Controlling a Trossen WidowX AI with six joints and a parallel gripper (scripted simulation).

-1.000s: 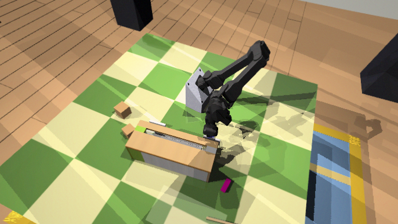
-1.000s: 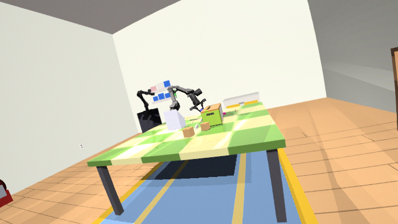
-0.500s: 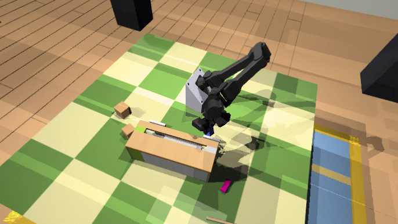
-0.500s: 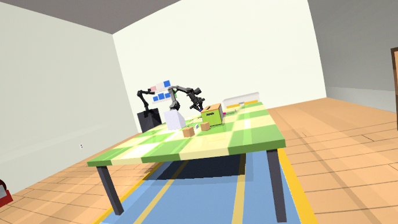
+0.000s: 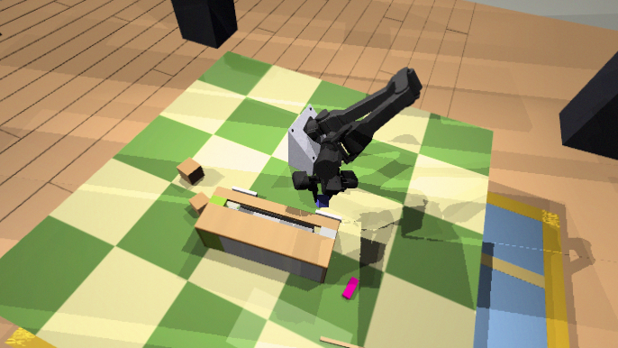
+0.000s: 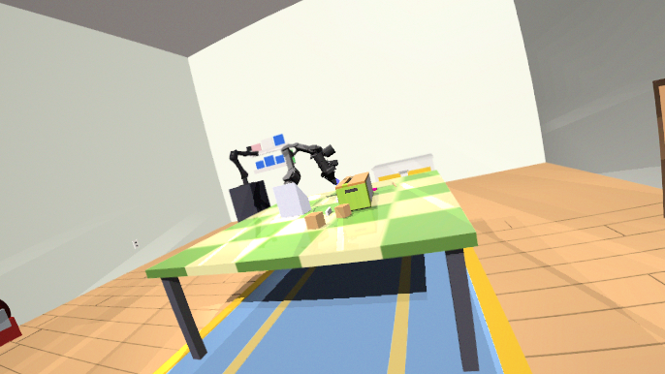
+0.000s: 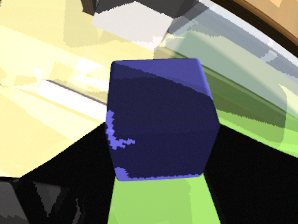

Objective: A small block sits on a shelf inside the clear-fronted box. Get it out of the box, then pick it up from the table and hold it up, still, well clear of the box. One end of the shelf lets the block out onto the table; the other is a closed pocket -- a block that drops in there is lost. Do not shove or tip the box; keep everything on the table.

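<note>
Now: gripper tip 1 cm below the blue block. From my gripper tip the other things lie so: thin tan stick 31 cm ahead, 22 cm to the left, 10 cm below; then box 10 cm ahead, 11 cm to the right, 5 cm below.
</note>
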